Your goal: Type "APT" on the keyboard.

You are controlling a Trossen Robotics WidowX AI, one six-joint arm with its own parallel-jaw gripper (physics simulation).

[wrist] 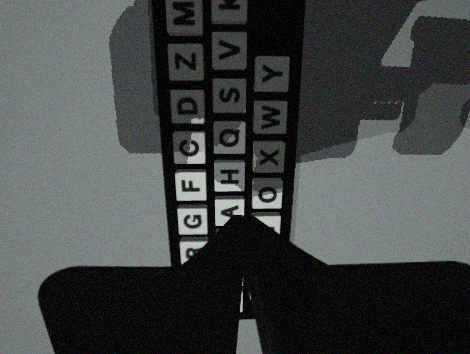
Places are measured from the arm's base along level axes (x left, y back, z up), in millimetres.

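Pixels of known places: gripper, fingertip midpoint: (242, 225).
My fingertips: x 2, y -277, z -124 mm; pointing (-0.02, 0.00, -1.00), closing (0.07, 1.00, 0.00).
Note:
Behind a point stands the place of what it marks.
The black keyboard (295, 70) @[x -61, y -248, z -150 mm] runs from the top to the bottom middle of the wrist view, its letters turned sideways. The A key (223, 206) @[x 1, y -285, z -145 mm] is in the middle column, its lower right part hidden behind the fingertips. My gripper (242, 225) @[x 2, y -277, z -124 mm] is shut and empty, its dark tips over the lower edge of the A key in the view; whether they touch it cannot be told. The H key (223, 183) @[x -11, y -284, z -145 mm] is just above A, and the O key (274, 201) @[x 0, y -260, z -145 mm] is to the upper right of the tips. The P and T keys cannot be made out.
The left column shows M, Z, D, C, F, G and a partly covered key (186, 247) @[x 23, y -307, z -145 mm]. The right column shows Y, W, X, O and a mostly hidden key (273, 223) @[x 13, y -260, z -145 mm]. Shadows of the arm fall over the upper keys and the grey table (75, 200) @[x -1, y -370, z -162 mm].

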